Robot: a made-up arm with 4 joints. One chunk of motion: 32 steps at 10 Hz.
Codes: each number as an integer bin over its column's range. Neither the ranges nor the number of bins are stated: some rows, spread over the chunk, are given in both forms.
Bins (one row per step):
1: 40 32 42 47 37 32
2: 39 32 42 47 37 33
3: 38 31 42 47 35 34
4: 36 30 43 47 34 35
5: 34 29 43 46 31 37
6: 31 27 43 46 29 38
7: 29 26 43 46 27 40
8: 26 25 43 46 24 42
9: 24 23 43 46 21 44
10: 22 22 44 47 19 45
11: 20 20 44 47 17 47
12: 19 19 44 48 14 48
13: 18 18 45 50 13 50
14: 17 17 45 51 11 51
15: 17 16 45 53 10 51
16: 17 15 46 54 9 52
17: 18 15 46 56 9 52
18: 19 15 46 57 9 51
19: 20 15 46 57 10 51
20: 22 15 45 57 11 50
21: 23 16 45 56 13 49
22: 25 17 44 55 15 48
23: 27 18 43 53 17 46
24: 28 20 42 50 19 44
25: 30 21 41 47 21 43
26: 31 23 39 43 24 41
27: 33 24 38 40 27 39
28: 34 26 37 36 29 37
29: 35 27 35 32 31 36
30: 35 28 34 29 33 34
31: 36 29 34 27 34 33
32: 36 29 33 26 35 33
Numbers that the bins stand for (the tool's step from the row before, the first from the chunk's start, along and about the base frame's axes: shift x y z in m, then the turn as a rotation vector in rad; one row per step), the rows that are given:
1: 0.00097 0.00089 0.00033 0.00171 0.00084 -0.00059
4: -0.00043 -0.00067 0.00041 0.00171 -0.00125 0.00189
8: -0.00392 -0.00456 0.00041 0.00157 -0.00824 0.00767
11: -0.00602 -0.00844 0.00049 0.00171 -0.01313 0.01179
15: -0.00706 -0.01156 0.00057 0.00257 -0.01802 0.01510
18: -0.00637 -0.01233 0.00065 0.00314 -0.01871 0.01510
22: -0.00427 -0.01078 0.00049 0.00286 -0.01452 0.01262
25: -0.00252 -0.00767 0.00025 0.00171 -0.01033 0.00849
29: -0.00078 -0.00300 -0.00022 -0.00043 -0.00335 0.00271
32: -0.00043 -0.00144 -0.00038 -0.00129 -0.00056 0.00024
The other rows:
2: 0.00062 0.00089 0.00033 0.00171 0.00084 0.00024
3: 0.00027 0.00011 0.00033 0.00171 -0.00056 0.00106
5: -0.00113 -0.00144 0.00041 0.00157 -0.00335 0.00354
6: -0.00217 -0.00300 0.00041 0.00157 -0.00475 0.00437
7: -0.00287 -0.00378 0.00041 0.00157 -0.00614 0.00602
9: -0.00462 -0.00611 0.00041 0.00157 -0.01033 0.00932
10: -0.00532 -0.00689 0.00049 0.00171 -0.01173 0.01014
12: -0.00637 -0.00922 0.00049 0.00186 -0.01522 0.01262
13: -0.00671 -0.01000 0.00057 0.00214 -0.01592 0.01427
14: -0.00706 -0.01078 0.00057 0.00229 -0.01732 0.01510
16: -0.00706 -0.01233 0.00065 0.00271 -0.01871 0.01592
17: -0.00671 -0.01233 0.00065 0.00300 -0.01871 0.01592
19: -0.00602 -0.01233 0.00065 0.00314 -0.01802 0.01510
20: -0.00532 -0.01233 0.00057 0.00314 -0.01732 0.01427
21: -0.00497 -0.01156 0.00057 0.00300 -0.01592 0.01344
23: -0.00357 -0.01000 0.00041 0.00257 -0.01313 0.01097
24: -0.00322 -0.00844 0.00033 0.00214 -0.01173 0.00932
26: -0.00217 -0.00611 0.00010 0.00114 -0.00824 0.00684
27: -0.00148 -0.00533 0.00002 0.00071 -0.00614 0.00519
28: -0.00113 -0.00378 -0.00006 0.00014 -0.00475 0.00354
30: -0.00078 -0.00222 -0.00030 -0.00086 -0.00195 0.00106
31: -0.00043 -0.00144 -0.00030 -0.00114 -0.00125 0.00024

